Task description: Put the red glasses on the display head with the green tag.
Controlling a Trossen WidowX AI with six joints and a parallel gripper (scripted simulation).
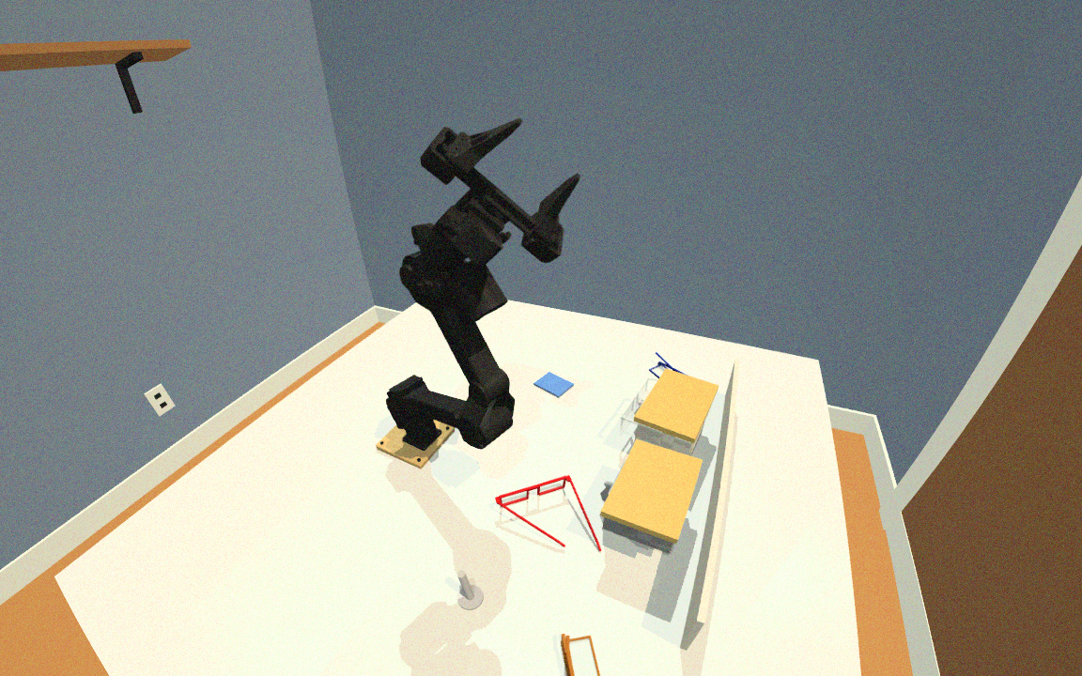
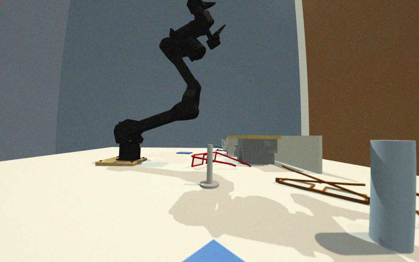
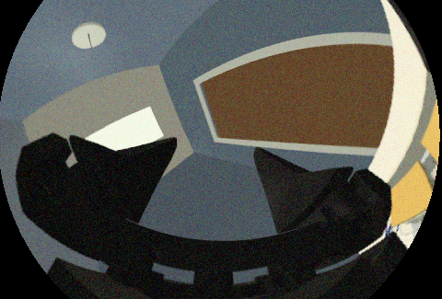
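Now: gripper tip 50 mm past the white stand post, 220 mm to the left of it and 570 mm above it. Also, from my gripper tip: pale blue cylinder: 120 mm ahead, 390 mm to the right, 540 mm below; then thin grey wall: 260 mm ahead, 150 mm to the left, 540 mm below; then display head: 130 mm ahead, 30 mm to the left, 540 mm below.
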